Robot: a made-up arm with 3 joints.
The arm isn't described. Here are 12 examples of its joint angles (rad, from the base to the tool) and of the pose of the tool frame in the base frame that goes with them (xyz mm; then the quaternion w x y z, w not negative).
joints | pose
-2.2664 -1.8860 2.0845 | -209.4 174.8 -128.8 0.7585 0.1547 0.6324 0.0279
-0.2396 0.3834 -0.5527 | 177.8 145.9 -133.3 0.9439 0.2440 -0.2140 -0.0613
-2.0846 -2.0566 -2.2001 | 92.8 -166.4 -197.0 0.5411 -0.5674 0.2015 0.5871
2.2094 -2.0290 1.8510 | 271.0 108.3 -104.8 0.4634 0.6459 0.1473 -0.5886
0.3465 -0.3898 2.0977 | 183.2 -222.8 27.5 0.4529 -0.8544 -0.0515 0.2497
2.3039 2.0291 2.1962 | 312.6 46.2 53.5 0.7885 0.1620 -0.5867 -0.0879
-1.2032 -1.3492 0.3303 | -129.1 242.7 -168.1 0.6932 0.2428 0.5806 -0.3513
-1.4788 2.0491 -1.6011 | 234.9 175.6 62.5 0.6805 -0.1254 -0.6909 0.2094
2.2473 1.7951 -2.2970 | 64.8 -306.8 56.9 0.5325 -0.5348 -0.3743 -0.5388
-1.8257 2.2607 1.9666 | -235.7 203.3 58.2 0.4512 0.6137 0.0258 0.6474
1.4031 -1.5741 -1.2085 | -265.9 -20.5 -111.6 0.7035 -0.0698 0.7041 0.0676
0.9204 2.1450 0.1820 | 73.8 108.6 238.4 0.4619 0.3496 -0.8030 0.1399
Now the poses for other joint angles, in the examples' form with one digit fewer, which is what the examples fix.
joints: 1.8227 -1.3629 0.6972
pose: 187 -210 -159 0.277 -0.630 0.153 0.709
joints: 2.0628 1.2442 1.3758
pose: 174 217 67 0.640 0.121 -0.674 0.349
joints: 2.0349 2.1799 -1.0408
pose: -207 -145 132 0.164 -0.775 0.209 -0.573
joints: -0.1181 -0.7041 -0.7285
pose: -22 218 -187 0.868 0.353 0.302 -0.174
